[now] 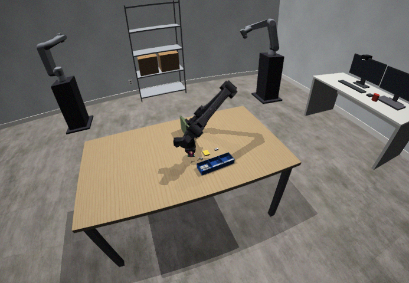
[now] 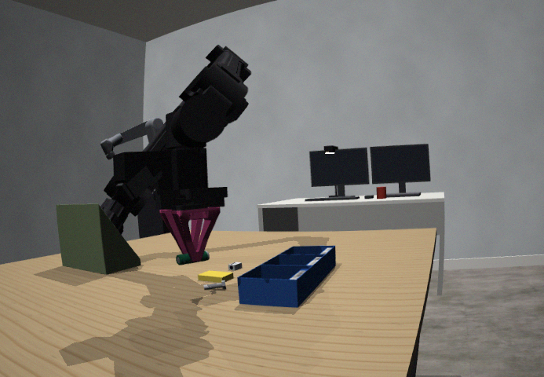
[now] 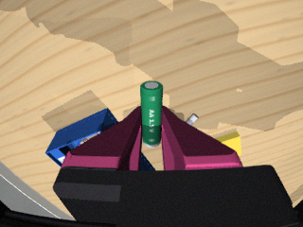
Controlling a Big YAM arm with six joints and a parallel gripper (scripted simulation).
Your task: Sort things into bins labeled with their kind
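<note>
The blue three-part bin is 150 mm to the left of my hand, 80 mm ahead of it and 50 mm below it. Also, from my hand: bolt (70 mm to the left, 60 mm below, 20 mm behind); yellow block (130 mm to the left, 70 mm below, 60 mm behind); green battery (right at my hand).
</note>
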